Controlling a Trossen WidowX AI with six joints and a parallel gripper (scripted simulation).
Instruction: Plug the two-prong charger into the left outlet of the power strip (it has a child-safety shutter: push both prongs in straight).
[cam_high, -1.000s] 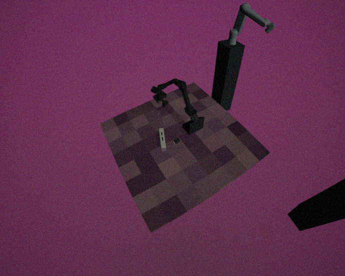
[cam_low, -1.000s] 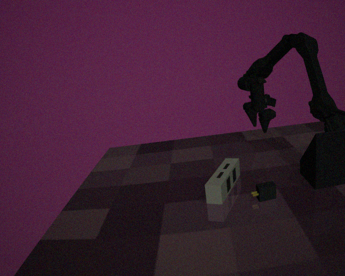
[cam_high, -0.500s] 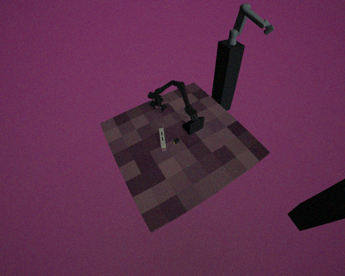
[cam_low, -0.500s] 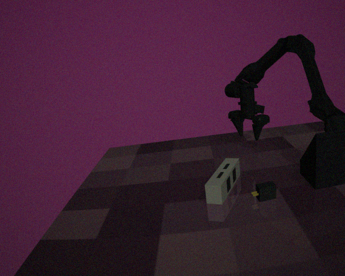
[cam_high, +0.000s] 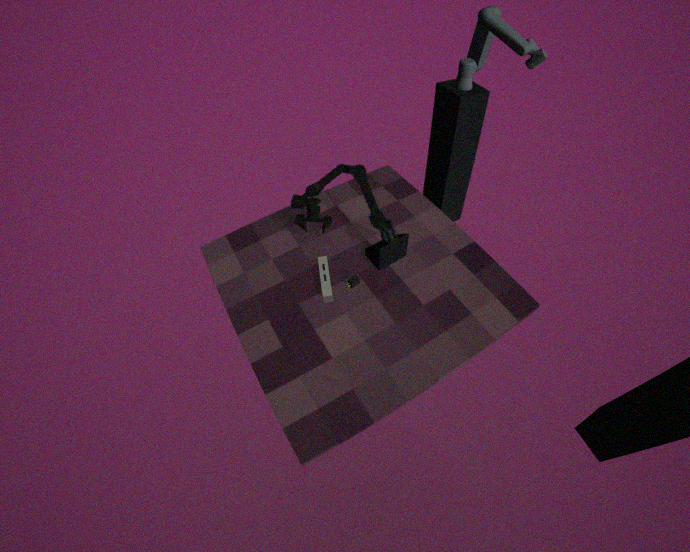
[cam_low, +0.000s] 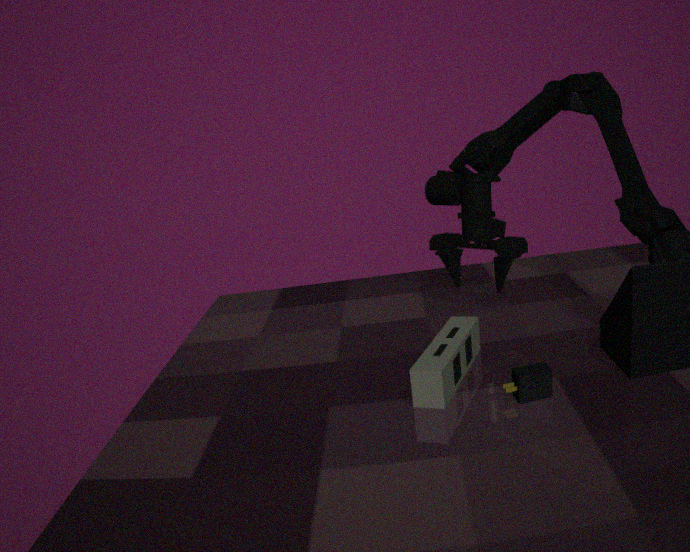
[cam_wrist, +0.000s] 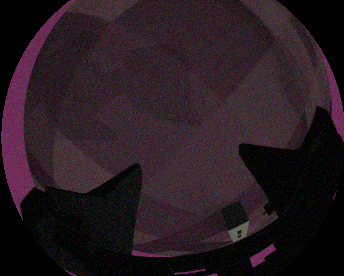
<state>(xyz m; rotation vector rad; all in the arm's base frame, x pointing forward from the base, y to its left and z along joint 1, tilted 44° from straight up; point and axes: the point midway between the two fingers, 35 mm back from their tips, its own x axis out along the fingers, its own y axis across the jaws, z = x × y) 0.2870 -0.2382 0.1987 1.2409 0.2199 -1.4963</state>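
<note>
The charger is 30 mm behind my gripper tip, 370 mm to the left of it and 20 mm below it.
</note>
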